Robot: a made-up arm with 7 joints. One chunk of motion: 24 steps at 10 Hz.
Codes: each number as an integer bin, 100 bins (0 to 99) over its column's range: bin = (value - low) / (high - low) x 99, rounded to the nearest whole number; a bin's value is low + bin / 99 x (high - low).
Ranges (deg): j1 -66..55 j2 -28..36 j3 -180..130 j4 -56..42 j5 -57..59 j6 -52..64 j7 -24..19
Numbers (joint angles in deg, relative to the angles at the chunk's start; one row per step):
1: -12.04 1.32 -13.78 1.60 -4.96 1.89 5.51
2: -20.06 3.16 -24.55 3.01 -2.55 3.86 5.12
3: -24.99 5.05 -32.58 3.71 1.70 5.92 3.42
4: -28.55 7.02 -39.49 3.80 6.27 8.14 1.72
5: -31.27 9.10 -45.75 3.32 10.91 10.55 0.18
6: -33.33 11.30 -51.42 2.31 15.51 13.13 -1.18
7: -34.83 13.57 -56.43 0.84 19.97 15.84 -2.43
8: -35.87 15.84 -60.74 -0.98 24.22 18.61 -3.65
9: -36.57 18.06 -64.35 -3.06 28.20 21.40 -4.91
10: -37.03 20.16 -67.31 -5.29 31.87 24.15 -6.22
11: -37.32 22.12 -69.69 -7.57 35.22 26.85 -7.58
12: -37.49 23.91 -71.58 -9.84 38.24 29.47 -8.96
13: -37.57 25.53 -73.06 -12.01 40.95 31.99 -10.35
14: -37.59 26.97 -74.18 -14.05 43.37 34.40 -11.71
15: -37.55 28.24 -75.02 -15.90 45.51 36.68 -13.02
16: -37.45 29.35 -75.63 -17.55 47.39 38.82 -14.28
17: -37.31 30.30 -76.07 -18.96 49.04 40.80 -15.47
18: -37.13 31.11 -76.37 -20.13 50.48 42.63 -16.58
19: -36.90 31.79 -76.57 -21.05 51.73 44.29 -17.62
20: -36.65 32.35 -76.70 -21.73 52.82 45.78 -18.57
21: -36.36 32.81 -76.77 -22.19 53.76 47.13 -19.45
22: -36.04 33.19 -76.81 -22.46 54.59 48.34 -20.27
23: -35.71 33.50 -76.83 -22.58 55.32 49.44 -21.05
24: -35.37 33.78 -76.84 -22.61 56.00 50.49 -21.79
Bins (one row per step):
1: 44 45 53 58 44 46 68
2: 38 48 50 60 46 48 67
3: 34 51 47 60 50 49 63
4: 31 54 45 60 54 51 59
5: 28 57 43 60 58 53 56
6: 27 61 41 59 62 56 53
7: 26 64 39 57 66 58 50
8: 25 68 38 56 69 60 47
9: 24 71 37 53 73 63 44
10: 24 74 36 51 76 65 41
11: 23 78 35 49 79 67 38
12: 23 80 35 47 81 70 35
13: 23 83 34 44 84 72 31
14: 23 85 34 42 86 74 28
15: 23 87 34 41 87 76 25
16: 23 89 33 39 89 78 22
17: 23 90 33 37 90 79 20
18: 24 91 33 36 92 81 17
19: 24 92 33 35 93 82 15
20: 24 93 33 35 94 83 13
21: 24 94 33 34 95 85 10
22: 25 95 33 34 95 86 9
23: 25 95 33 34 96 87 7
24: 25 96 33 34 96 87 5

